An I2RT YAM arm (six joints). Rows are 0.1 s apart.
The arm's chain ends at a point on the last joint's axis. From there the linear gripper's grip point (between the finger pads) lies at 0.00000 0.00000 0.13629 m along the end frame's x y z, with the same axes.
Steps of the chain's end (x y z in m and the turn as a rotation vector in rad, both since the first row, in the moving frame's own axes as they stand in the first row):
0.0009 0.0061 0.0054 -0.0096 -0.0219 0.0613
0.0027 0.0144 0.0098 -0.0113 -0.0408 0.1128
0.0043 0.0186 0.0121 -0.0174 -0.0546 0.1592
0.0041 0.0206 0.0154 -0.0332 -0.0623 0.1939
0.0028 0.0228 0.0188 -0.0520 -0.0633 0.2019
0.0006 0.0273 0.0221 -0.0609 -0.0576 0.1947
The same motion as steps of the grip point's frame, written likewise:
-0.0021 0.0073 0.0054 -0.0096 -0.0219 0.0613
-0.0029 0.0156 0.0097 -0.0113 -0.0408 0.1128
-0.0033 0.0204 0.0119 -0.0174 -0.0546 0.1592
-0.0048 0.0243 0.0151 -0.0332 -0.0623 0.1939
-0.0065 0.0290 0.0183 -0.0520 -0.0633 0.2019
-0.0080 0.0348 0.0216 -0.0609 -0.0576 0.1947

